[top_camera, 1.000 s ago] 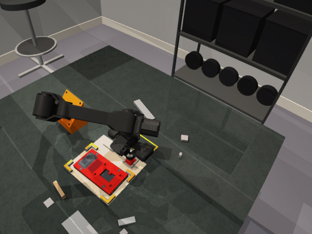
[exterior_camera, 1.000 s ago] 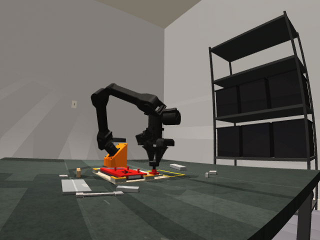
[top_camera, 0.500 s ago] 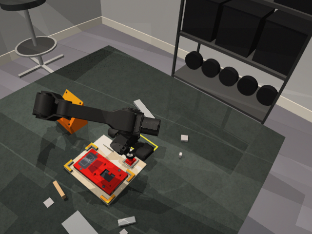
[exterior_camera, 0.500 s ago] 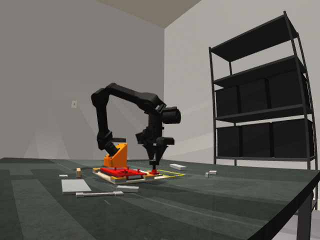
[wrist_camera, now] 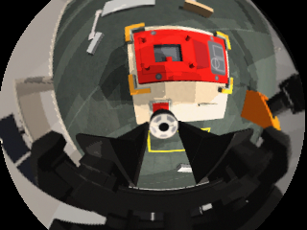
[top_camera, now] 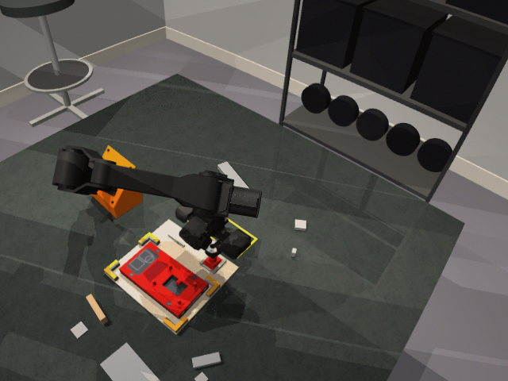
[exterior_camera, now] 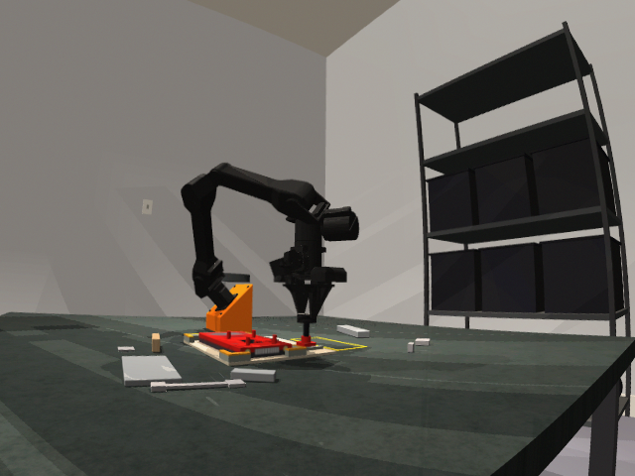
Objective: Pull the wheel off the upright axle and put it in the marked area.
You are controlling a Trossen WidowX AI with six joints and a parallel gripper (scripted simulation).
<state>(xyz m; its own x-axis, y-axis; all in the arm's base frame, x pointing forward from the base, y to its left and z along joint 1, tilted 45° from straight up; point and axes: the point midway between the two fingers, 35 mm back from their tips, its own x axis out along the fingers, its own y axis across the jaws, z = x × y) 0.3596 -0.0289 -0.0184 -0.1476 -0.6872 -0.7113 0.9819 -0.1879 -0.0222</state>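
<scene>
Right now the black axle is 3 cm below my gripper tip. Round my gripper tip: dark wheel right at my gripper tip; wooden stick 26 cm to the right, 14 cm behind, 6 cm below.
</scene>
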